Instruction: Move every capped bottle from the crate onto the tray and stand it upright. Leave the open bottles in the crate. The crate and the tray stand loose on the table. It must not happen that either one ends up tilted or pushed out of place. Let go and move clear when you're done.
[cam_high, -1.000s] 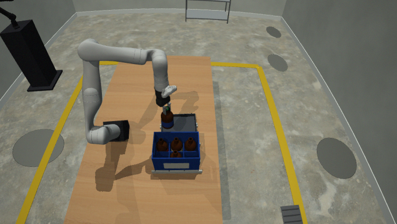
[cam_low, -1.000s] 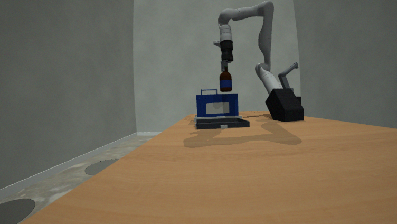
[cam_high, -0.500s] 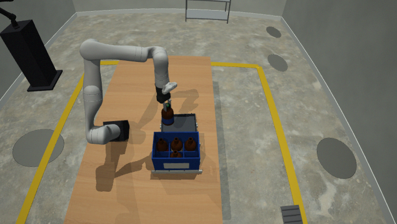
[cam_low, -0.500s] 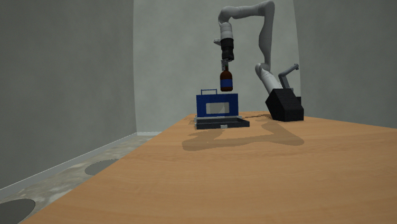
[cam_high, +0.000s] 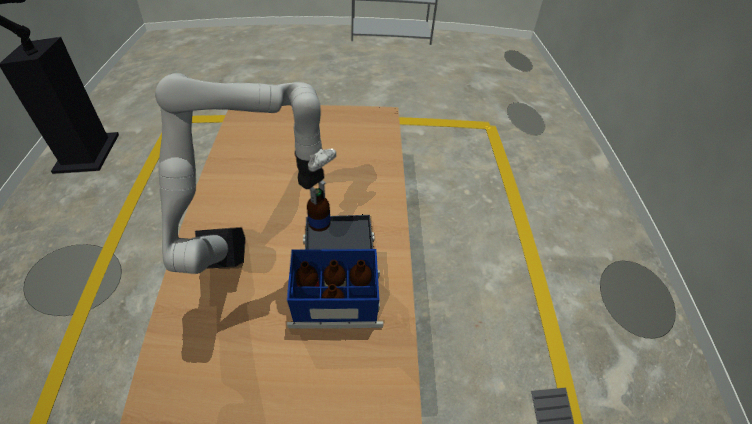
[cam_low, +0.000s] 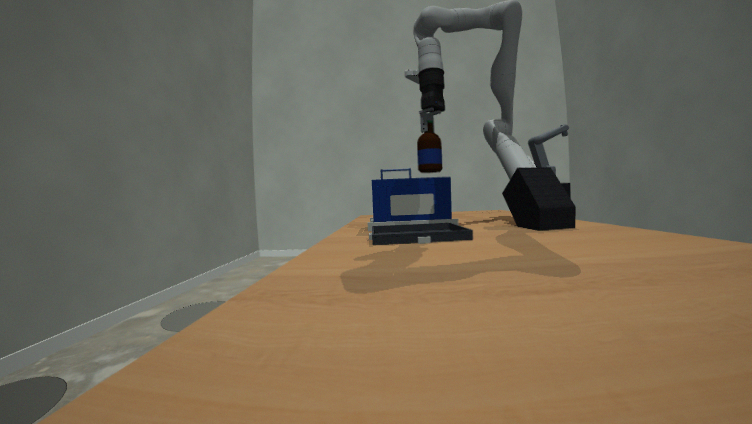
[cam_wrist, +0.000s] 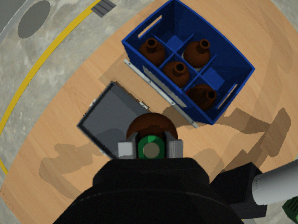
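My hand is 60 mm above the brown bottle. Also, from my hand: crate 240 mm below, 190 mm to the right, 40 mm ahead; then dark grey tray 310 mm below, 80 mm to the left, 60 mm ahead.
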